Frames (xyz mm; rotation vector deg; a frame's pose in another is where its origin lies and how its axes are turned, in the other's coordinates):
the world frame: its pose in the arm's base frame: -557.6 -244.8 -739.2 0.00 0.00 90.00
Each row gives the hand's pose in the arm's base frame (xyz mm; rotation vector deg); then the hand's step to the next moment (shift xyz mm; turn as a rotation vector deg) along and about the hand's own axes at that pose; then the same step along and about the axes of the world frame.
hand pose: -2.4 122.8 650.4 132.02 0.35 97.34
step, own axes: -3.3 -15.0 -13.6 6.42 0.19 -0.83
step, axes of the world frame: 16.8 11.4 -2.8 1.07 -1.18 6.28
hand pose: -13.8 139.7 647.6 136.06 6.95 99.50
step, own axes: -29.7 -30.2 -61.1 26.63 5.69 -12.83
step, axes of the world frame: 30.8 65.7 -16.1 0.68 4.28 29.79
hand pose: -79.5 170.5 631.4 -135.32 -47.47 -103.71
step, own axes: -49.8 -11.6 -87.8 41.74 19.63 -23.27
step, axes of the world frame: -40.1 91.0 -21.1 -9.21 4.77 50.61
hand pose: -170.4 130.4 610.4 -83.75 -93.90 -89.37
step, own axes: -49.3 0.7 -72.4 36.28 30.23 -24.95
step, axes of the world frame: -84.2 6.7 -23.0 -14.87 -5.84 50.96
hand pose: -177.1 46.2 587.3 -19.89 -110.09 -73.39
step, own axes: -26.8 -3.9 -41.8 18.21 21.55 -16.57
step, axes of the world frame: -33.1 -34.3 -14.5 -8.10 -8.63 30.51
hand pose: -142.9 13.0 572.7 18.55 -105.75 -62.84
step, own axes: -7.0 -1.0 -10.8 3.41 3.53 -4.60
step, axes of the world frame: -2.2 -12.3 -3.1 -2.63 -2.73 5.56
